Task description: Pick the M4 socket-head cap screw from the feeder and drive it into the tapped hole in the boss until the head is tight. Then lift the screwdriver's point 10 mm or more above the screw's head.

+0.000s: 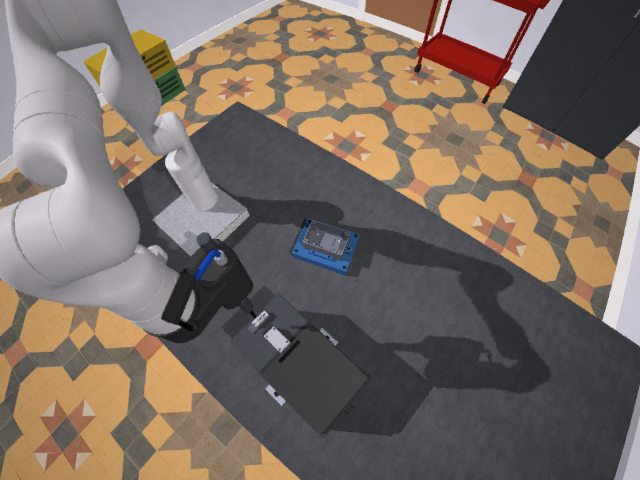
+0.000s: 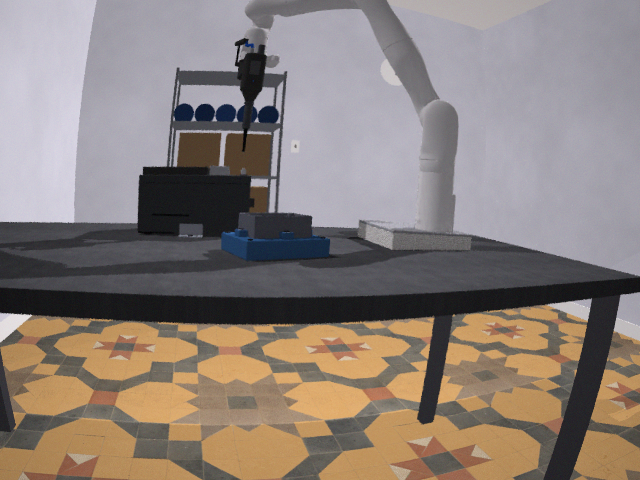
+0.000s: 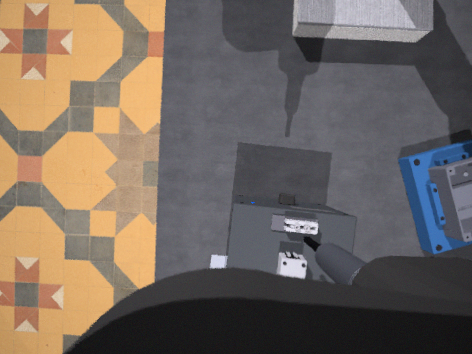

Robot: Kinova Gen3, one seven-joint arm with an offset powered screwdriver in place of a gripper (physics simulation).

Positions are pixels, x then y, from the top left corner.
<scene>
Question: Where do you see a blue fixture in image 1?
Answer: At 335, 265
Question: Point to a blue fixture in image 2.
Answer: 272, 248
</scene>
